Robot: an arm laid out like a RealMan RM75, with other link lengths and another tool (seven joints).
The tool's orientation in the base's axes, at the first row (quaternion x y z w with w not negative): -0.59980 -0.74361 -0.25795 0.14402
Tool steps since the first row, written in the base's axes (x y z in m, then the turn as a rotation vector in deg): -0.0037 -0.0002 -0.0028 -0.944 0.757 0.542; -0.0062 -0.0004 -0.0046 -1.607 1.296 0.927; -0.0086 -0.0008 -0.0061 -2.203 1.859 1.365; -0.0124 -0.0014 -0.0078 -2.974 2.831 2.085; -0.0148 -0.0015 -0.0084 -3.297 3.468 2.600; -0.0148 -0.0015 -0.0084 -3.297 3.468 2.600; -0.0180 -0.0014 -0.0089 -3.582 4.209 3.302; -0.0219 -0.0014 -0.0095 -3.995 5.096 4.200; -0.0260 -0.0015 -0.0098 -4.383 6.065 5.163; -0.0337 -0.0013 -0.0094 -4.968 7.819 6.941; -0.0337 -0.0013 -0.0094 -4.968 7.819 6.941; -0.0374 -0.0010 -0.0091 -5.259 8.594 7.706; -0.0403 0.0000 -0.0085 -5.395 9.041 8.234
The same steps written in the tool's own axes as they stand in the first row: -0.0007 -0.0042 0.0018 1.128 -0.686 -0.116; -0.0013 -0.0070 0.0030 1.929 -1.166 -0.197; -0.0018 -0.0097 0.0038 2.761 -1.567 -0.302; -0.0023 -0.0138 0.0045 4.118 -2.017 -0.429; -0.0021 -0.0163 0.0047 4.985 -2.127 -0.531; -0.0021 -0.0163 0.0047 4.985 -2.127 -0.531; -0.0015 -0.0195 0.0049 6.027 -2.145 -0.725; -0.0009 -0.0234 0.0050 7.321 -2.224 -1.012; -0.0001 -0.0274 0.0048 8.711 -2.253 -1.305; 0.0021 -0.0347 0.0038 11.216 -2.185 -1.852; 0.0021 -0.0347 0.0038 11.216 -2.185 -1.852; 0.0034 -0.0382 0.0034 12.320 -2.190 -2.080; 0.0052 -0.0407 0.0032 12.994 -2.145 -2.280
